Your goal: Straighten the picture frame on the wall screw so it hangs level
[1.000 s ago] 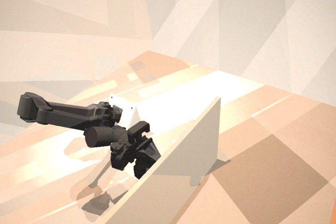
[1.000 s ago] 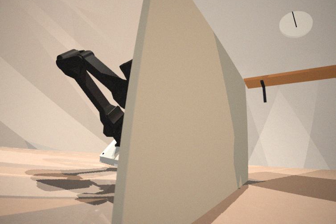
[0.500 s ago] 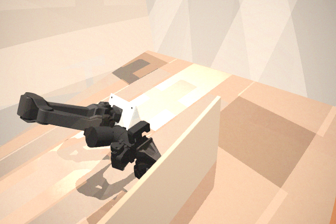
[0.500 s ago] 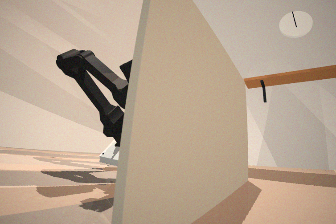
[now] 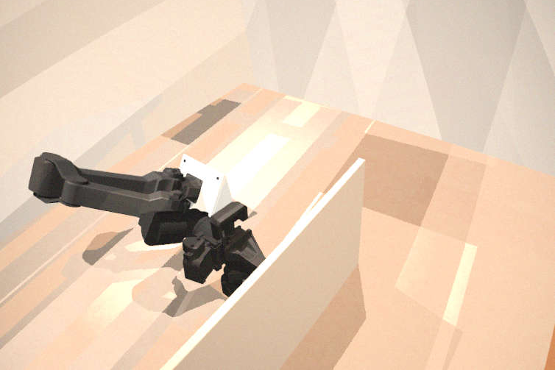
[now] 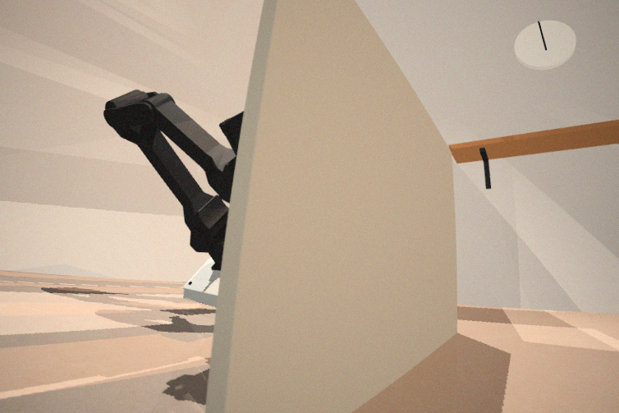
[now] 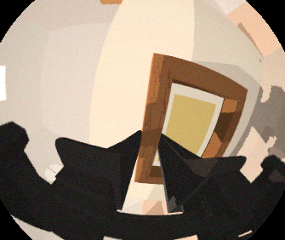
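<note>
Now: gripper tip 1 cm short of the picture frame, 1 cm to the left of it and 5 cm above it. Round my gripper tip: wall panel (2 cm ahead, 6 cm below).
</note>
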